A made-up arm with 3 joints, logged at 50 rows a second.
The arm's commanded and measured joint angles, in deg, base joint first. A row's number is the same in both.
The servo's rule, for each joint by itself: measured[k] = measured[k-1] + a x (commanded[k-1-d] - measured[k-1]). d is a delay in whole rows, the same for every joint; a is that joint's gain. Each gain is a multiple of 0.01, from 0.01 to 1. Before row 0 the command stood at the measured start. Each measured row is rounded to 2 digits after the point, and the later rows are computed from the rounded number. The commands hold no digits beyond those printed.
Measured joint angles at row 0:
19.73 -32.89 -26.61
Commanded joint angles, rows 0 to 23:
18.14 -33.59 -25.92
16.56 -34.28 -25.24
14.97 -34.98 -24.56
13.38 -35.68 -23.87
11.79 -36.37 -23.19
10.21 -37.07 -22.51
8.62 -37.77 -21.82
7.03 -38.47 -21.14
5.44 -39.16 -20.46
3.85 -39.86 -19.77
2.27 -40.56 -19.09
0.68 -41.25 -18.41
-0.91 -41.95 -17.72
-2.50 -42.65 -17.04
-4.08 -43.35 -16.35
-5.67 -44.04 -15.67
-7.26 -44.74 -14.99
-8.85 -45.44 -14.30
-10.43 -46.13 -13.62
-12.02 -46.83 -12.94
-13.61 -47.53 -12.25
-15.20 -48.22 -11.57
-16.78 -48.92 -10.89
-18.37 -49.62 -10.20
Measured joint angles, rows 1 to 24:
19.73 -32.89 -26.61
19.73 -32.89 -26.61
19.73 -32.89 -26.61
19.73 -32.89 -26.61
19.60 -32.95 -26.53
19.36 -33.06 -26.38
19.01 -33.21 -26.16
18.56 -33.41 -25.89
18.02 -33.65 -25.57
17.40 -33.92 -25.20
16.70 -34.23 -24.79
15.93 -34.57 -24.35
15.09 -34.94 -23.88
14.19 -35.33 -23.39
13.24 -35.75 -22.87
12.24 -36.19 -22.33
11.19 -36.65 -21.78
10.09 -37.13 -21.21
8.96 -37.63 -20.63
7.79 -38.14 -20.03
6.59 -38.67 -19.43
5.35 -39.21 -18.81
4.09 -39.76 -18.19
2.80 -40.33 -17.56
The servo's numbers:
d 4
a 0.08 0.08 0.12

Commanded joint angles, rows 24 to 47:
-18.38 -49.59 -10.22
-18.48 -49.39 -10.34
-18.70 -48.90 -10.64
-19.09 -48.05 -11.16
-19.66 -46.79 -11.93
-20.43 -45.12 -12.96
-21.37 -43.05 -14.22
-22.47 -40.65 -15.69
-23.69 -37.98 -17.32
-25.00 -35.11 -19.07
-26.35 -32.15 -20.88
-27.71 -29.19 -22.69
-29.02 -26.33 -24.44
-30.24 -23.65 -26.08
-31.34 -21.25 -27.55
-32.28 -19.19 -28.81
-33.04 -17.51 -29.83
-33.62 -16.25 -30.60
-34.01 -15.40 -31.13
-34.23 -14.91 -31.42
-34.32 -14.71 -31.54
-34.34 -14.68 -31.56
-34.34 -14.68 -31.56
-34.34 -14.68 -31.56
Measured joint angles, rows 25 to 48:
1.49 -40.91 -16.92
0.15 -41.49 -16.28
-1.20 -42.08 -15.63
-2.57 -42.68 -14.98
-3.83 -43.23 -14.41
-5.00 -43.72 -13.92
-6.10 -44.13 -13.53
-7.14 -44.44 -13.25
-8.14 -44.63 -13.09
-9.12 -44.67 -13.07
-10.10 -44.54 -13.21
-11.09 -44.23 -13.51
-12.10 -43.73 -13.97
-13.13 -43.04 -14.58
-14.19 -42.17 -15.34
-15.27 -41.13 -16.22
-16.37 -39.95 -17.21
-17.48 -38.65 -18.27
-18.59 -37.26 -19.38
-19.69 -35.81 -20.51
-20.76 -34.35 -21.63
-21.79 -32.90 -22.71
-22.77 -31.50 -23.72
-23.69 -30.17 -24.64

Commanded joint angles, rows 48 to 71:
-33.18 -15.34 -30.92
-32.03 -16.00 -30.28
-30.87 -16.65 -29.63
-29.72 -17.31 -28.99
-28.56 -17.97 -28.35
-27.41 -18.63 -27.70
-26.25 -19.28 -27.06
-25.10 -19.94 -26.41
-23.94 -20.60 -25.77
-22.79 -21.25 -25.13
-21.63 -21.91 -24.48
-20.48 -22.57 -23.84
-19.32 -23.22 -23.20
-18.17 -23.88 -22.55
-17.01 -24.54 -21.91
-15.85 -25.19 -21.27
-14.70 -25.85 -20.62
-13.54 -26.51 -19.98
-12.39 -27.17 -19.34
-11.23 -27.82 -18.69
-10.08 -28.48 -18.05
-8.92 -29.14 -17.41
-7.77 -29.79 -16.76
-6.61 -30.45 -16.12
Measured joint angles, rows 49 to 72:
-24.54 -28.93 -25.47
-25.32 -27.79 -26.20
-26.04 -26.74 -26.84
-26.70 -25.78 -27.41
-27.22 -24.94 -27.83
-27.60 -24.22 -28.12
-27.86 -23.61 -28.30
-28.01 -23.11 -28.38
-28.05 -22.70 -28.38
-28.00 -22.37 -28.30
-27.86 -22.12 -28.15
-27.64 -21.95 -27.94
-27.34 -21.84 -27.68
-26.98 -21.79 -27.37
-26.55 -21.80 -27.02
-26.06 -21.86 -26.64
-25.52 -21.97 -26.23
-24.93 -22.12 -25.79
-24.30 -22.31 -25.32
-23.62 -22.54 -24.83
-22.91 -22.80 -24.32
-22.16 -23.10 -23.80
-21.38 -23.43 -23.26
-20.57 -23.78 -22.71

